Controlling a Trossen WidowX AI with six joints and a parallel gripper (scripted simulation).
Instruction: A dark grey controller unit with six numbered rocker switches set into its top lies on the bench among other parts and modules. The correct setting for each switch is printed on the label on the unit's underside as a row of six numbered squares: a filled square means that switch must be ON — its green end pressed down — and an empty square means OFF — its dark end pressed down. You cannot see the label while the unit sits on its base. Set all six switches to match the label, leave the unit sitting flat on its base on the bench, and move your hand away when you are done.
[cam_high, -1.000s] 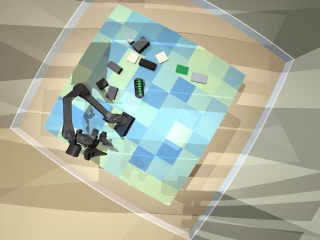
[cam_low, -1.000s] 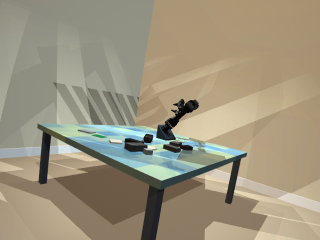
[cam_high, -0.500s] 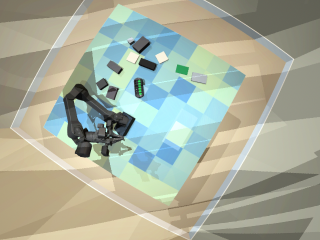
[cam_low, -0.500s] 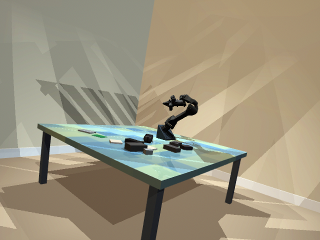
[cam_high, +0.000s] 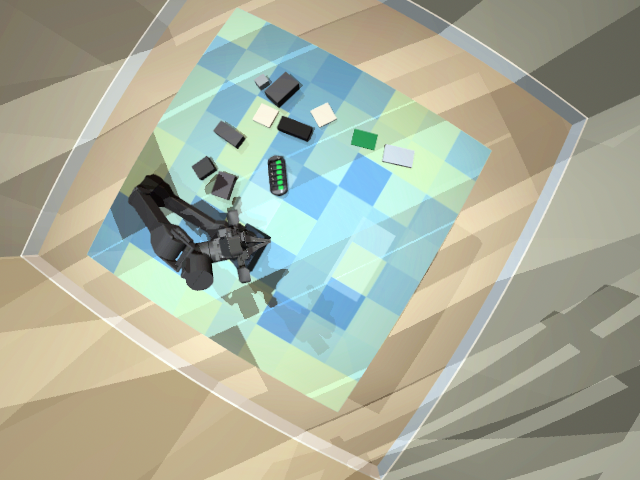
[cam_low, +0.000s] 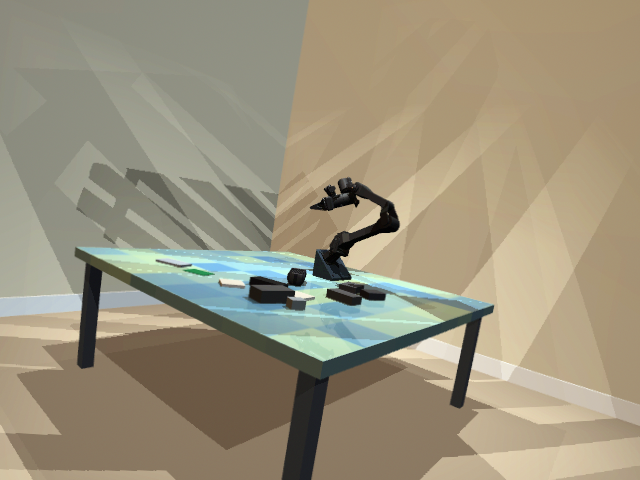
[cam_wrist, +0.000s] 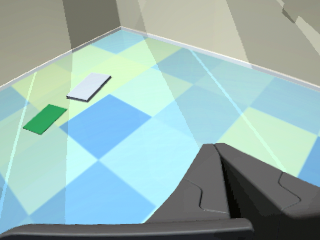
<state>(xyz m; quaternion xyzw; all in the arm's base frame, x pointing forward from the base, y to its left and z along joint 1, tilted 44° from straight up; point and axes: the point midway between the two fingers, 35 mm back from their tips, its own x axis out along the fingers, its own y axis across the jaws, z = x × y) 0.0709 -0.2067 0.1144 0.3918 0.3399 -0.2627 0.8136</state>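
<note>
The black block is 390 mm ahead of my gripper tip, 290 mm below it and 230 mm to the left of it. Also, from my gripper tip: green tile: 520 mm ahead, 300 mm below, 20 mm to the right; dark grey block: 500 mm ahead, 370 mm to the left, 280 mm below; grey plate: 540 mm ahead, 300 mm below, 170 mm to the right.
</note>
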